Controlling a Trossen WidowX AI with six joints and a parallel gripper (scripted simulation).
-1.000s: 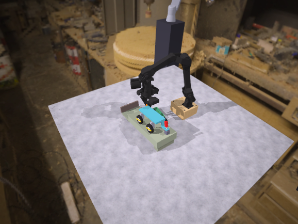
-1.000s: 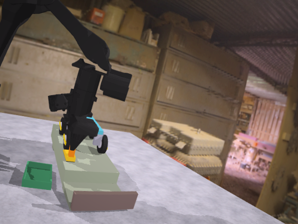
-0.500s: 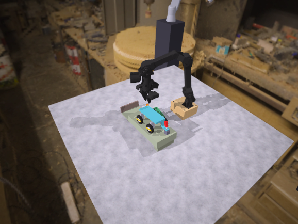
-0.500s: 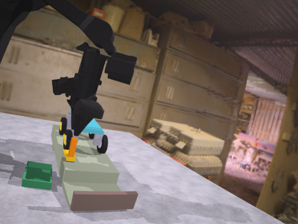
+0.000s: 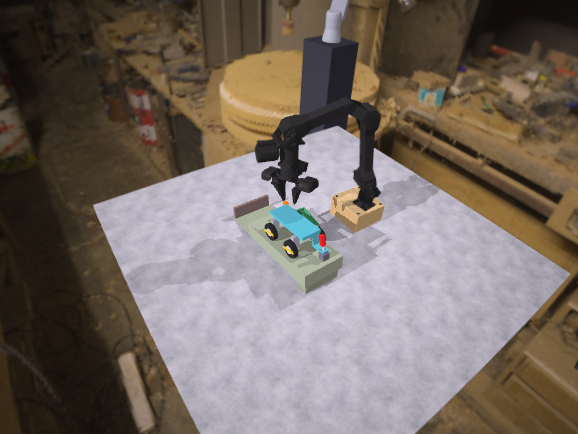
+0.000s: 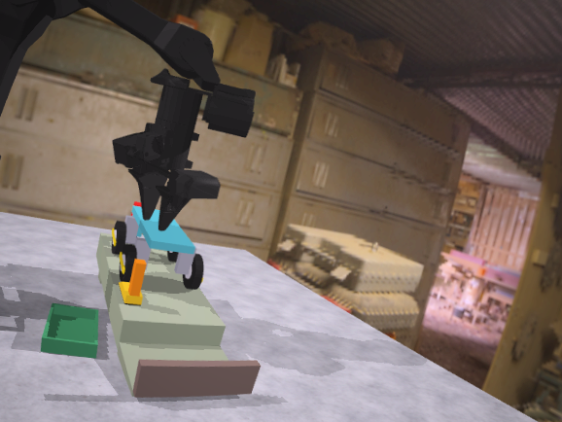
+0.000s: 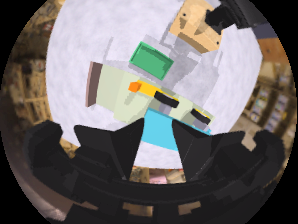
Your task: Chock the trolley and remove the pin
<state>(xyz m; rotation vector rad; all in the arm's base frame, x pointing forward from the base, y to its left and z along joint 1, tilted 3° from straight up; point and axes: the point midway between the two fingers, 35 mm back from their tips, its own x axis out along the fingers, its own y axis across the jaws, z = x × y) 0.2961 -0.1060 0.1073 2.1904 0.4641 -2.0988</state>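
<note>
Now: gripper tip 190 mm to the right of the red-headed stop pin, 30 mm short of it and 30 mm above it. From my gripper tip the other things lie so: pale green ramp (120 mm below, 70 mm to the left, 40 mm ahead); yellow chock (90 mm below, 30 mm behind, 20 mm to the right); blue trolley (80 mm to the left, 50 mm below, 40 mm ahead).
</note>
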